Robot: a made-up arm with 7 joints. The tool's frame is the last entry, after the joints.
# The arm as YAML. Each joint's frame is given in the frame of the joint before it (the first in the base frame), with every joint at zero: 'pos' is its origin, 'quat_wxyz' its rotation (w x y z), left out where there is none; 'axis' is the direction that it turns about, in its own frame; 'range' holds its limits. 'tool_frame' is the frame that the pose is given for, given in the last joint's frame.
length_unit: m
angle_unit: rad
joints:
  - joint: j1
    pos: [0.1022, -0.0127, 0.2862]
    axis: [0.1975, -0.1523, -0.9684]
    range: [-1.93, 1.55]
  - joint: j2
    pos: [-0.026, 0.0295, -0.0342]
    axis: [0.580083, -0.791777, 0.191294]
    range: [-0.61, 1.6]
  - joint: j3
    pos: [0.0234, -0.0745, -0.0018]
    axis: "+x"
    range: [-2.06, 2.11]
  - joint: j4
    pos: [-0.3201, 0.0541, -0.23]
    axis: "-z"
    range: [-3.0, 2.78]
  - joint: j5
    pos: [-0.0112, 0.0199, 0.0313]
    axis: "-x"
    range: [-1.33, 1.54]
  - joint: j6
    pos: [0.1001, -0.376, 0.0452]
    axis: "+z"
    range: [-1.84, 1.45]
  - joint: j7
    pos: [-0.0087, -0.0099, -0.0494]
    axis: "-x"
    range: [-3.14, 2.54]
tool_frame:
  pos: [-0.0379, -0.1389, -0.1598]
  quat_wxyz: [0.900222, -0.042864, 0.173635, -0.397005]
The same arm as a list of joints. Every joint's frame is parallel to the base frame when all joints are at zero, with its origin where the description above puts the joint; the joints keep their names.
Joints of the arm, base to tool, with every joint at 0 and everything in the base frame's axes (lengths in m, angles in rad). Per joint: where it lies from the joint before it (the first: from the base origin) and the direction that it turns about. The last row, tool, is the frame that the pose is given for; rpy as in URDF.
j1: axis 0.1975 -0.1523 -0.9684 offset 0.1022 -0.0127 0.2862
j2: axis 0.580083 -0.791777 0.191294 offset -0.0260 0.0295 -0.0342
j3: axis 1 0 0 offset 0.0234 -0.0745 -0.0018
j4: axis 0 0 -1 offset -0.3201 0.0541 -0.2300
j5: axis -1 0 0 offset -0.0112 0.0199 0.0313
j6: axis 0 0 1 offset 0.1001 -0.3760 0.0452
j7: axis -1 0 0 offset -0.0087 -0.0099 -0.0494
tool: offset -0.0379 -0.1389 -0.1598 rpy -0.2258 0.2823 -0.8629
Joint limits (rad, base to tool): -1.9300..1.5500 -0.6100..1.6000 -2.0600..2.1100 -3.0000..2.7800 -1.3300..1.5400 -1.8400..1.4500 -3.1400..2.5400

